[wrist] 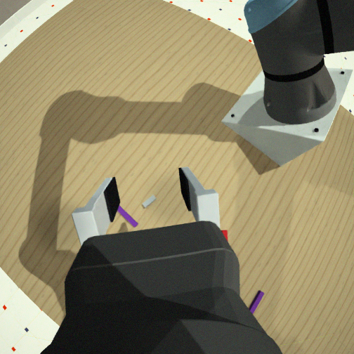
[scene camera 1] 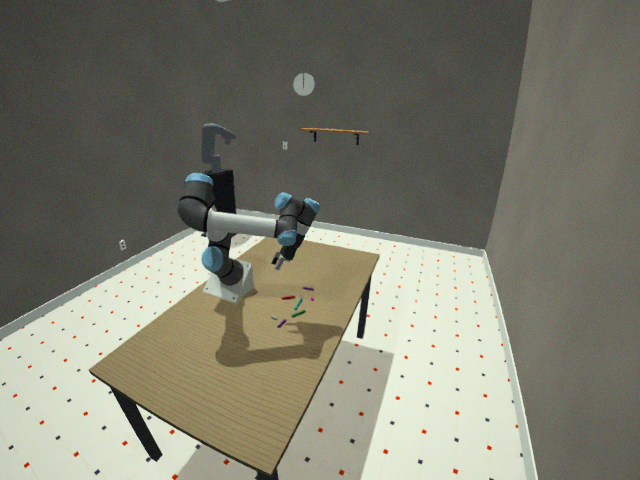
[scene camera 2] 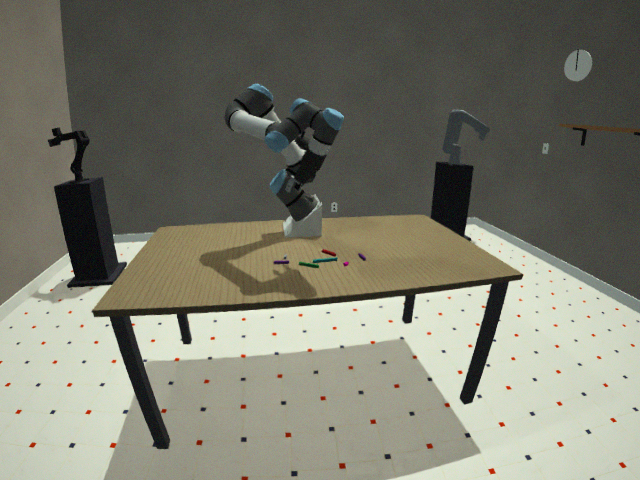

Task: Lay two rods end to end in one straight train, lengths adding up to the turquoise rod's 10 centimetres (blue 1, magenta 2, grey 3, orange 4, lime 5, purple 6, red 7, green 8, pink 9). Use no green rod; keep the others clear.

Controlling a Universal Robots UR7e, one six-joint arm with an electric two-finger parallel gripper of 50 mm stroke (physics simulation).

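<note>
My gripper [scene camera 1: 277, 261] [wrist: 148, 185] is open and empty, high above the table. The grey rod [scene camera 1: 274, 317] [scene camera 2: 284, 257] [wrist: 149, 201] shows between its fingers in the wrist view, far below. One purple rod [scene camera 1: 281, 323] [scene camera 2: 281, 262] [wrist: 128, 216] lies near the grey one. The red rod [scene camera 1: 288, 297] [scene camera 2: 328, 252] [wrist: 224, 235] is partly hidden by the gripper body in the wrist view. The turquoise rod [scene camera 1: 298, 303] [scene camera 2: 325, 260] lies between red and green. A second purple rod [scene camera 1: 308, 288] [scene camera 2: 361, 256] [wrist: 257, 302] lies apart, near the magenta rod [scene camera 1: 312, 299] [scene camera 2: 345, 264].
The green rod [scene camera 1: 298, 313] [scene camera 2: 308, 264] lies between the turquoise rod and the nearer purple rod. The rods lie scattered on the wooden table [scene camera 1: 206, 382] [scene camera 2: 413, 237] [wrist: 150, 55], in front of the arm's white base [scene camera 1: 227, 291] [scene camera 2: 305, 227] [wrist: 280, 145]. The arm's shadow crosses the table.
</note>
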